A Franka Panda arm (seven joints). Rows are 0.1 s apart.
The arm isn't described. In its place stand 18 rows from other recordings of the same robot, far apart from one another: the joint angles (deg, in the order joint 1, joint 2, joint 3, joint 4, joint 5, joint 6, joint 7), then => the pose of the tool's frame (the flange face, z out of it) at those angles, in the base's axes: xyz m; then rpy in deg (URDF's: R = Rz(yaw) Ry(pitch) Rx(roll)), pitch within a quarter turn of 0, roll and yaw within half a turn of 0.
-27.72 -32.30 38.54 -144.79 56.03 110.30 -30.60 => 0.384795 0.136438 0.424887 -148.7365 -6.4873 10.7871
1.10 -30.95 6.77 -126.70 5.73 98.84 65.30 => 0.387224 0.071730 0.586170 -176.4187 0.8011 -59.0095
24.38 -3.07 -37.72 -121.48 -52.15 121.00 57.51 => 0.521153 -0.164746 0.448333 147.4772 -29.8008 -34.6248
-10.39 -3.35 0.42 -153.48 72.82 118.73 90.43 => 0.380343 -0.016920 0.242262 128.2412 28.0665 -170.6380
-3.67 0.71 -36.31 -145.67 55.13 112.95 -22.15 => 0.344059 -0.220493 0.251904 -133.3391 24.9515 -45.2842
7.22 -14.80 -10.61 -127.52 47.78 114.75 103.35 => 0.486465 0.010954 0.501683 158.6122 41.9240 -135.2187
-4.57 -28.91 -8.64 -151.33 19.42 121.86 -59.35 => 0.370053 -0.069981 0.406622 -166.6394 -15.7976 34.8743
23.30 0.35 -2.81 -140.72 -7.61 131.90 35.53 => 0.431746 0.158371 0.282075 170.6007 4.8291 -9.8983
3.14 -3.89 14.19 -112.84 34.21 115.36 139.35 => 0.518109 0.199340 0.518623 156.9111 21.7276 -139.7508
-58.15 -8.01 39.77 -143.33 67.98 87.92 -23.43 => 0.408451 -0.029839 0.331741 -110.2362 26.3899 -9.6065
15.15 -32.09 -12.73 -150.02 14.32 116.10 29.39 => 0.365073 0.030841 0.426346 -164.9245 12.7259 -29.8864
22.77 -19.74 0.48 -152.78 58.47 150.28 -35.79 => 0.390141 0.145828 0.372298 -147.1074 -21.0961 4.8785
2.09 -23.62 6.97 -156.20 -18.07 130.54 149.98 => 0.369461 0.048192 0.346655 -168.1506 -11.4759 -130.6480
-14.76 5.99 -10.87 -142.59 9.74 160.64 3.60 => 0.441192 -0.221448 0.268460 -175.2034 -11.6542 -38.3881
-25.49 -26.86 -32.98 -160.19 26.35 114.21 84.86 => 0.207893 -0.242887 0.309714 151.1015 33.4488 -162.5978
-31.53 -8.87 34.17 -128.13 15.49 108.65 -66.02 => 0.476974 0.045553 0.408586 -165.3597 -2.6684 60.9645
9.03 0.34 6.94 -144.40 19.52 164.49 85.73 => 0.476020 0.116717 0.309754 -161.0919 9.8040 -86.0590
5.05 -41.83 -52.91 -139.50 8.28 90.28 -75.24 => 0.239542 -0.267374 0.447371 -147.2093 -32.8290 30.4009
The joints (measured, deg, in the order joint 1, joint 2, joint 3, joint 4, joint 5, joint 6, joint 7), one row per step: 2.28 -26.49 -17.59 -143.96 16.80 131.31 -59.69; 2.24 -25.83 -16.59 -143.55 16.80 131.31 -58.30; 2.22 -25.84 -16.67 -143.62 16.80 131.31 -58.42; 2.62 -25.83 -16.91 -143.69 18.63 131.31 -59.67; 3.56 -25.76 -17.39 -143.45 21.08 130.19 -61.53; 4.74 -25.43 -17.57 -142.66 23.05 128.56 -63.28; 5.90 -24.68 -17.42 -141.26 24.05 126.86 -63.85; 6.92 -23.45 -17.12 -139.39 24.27 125.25 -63.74
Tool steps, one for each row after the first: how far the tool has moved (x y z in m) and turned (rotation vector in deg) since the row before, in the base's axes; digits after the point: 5 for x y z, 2 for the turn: 0.00426 0.00645 -0.00031 -0.13 0.63 -0.46; -0.00040 -0.00062 -0.00059 0.01 0.03 0.03; 0.00039 0.00184 -0.00061 1.33 -0.52 0.45; 0.00084 0.00513 -0.00035 2.11 -0.12 1.44; 0.00323 0.00891 0.00194 1.68 0.05 2.26; 0.00600 0.01031 0.00412 0.92 0.44 1.95; 0.00824 0.00972 0.00460 0.18 0.72 1.63
